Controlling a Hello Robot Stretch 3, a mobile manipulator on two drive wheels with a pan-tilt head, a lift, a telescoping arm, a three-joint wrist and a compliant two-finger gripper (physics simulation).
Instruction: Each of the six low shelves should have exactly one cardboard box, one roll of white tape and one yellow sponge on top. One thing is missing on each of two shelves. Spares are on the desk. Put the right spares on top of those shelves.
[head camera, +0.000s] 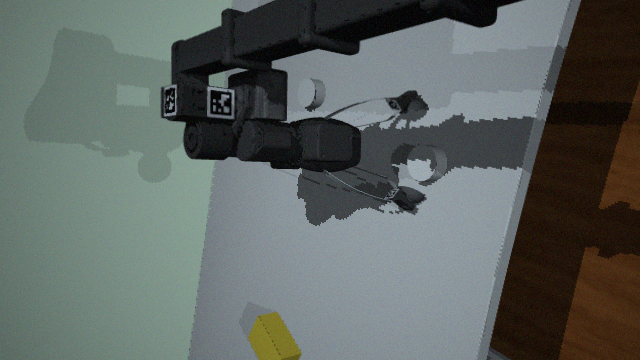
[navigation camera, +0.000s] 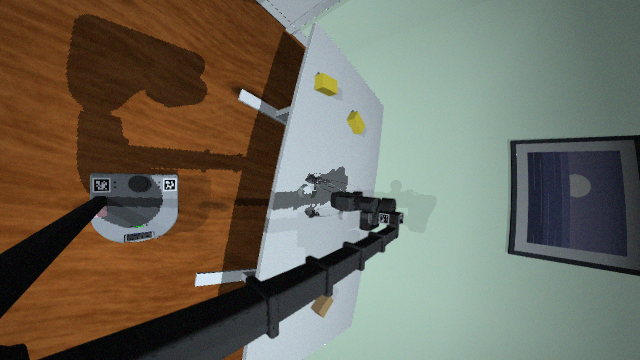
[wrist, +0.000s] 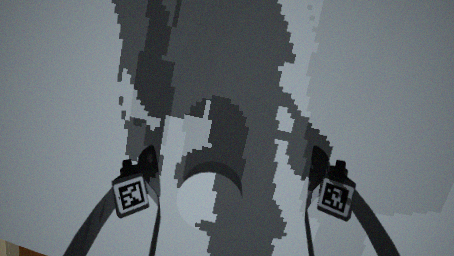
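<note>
My gripper (head camera: 412, 150) (navigation camera: 311, 195) (wrist: 232, 163) is open and empty, pointing down above the white desk (head camera: 400, 275) (navigation camera: 320, 152) (wrist: 50, 100). A roll of white tape (head camera: 440, 165) (navigation camera: 306, 191) (wrist: 196, 197) lies flat on the desk below the fingers, between them in the wrist view and nearer the left finger. A second white tape roll (head camera: 311, 94) lies closer to the wall in the head camera view. Two yellow sponges are on the desk: one sponge (navigation camera: 326, 84) and another sponge (navigation camera: 356, 122). A sponge (head camera: 274, 337) also shows in the head camera view. A cardboard box (navigation camera: 322, 306) is partly hidden by the arm. The low shelves are not recognisable here.
The green wall (head camera: 100, 250) (navigation camera: 450, 300) runs along the desk's far side, with a framed picture (navigation camera: 575, 200) on it. My base (navigation camera: 135, 215) stands on the wooden floor (navigation camera: 40, 150) in front of the desk. Desk legs (navigation camera: 260, 105) (navigation camera: 215, 278) stick out below its front edge.
</note>
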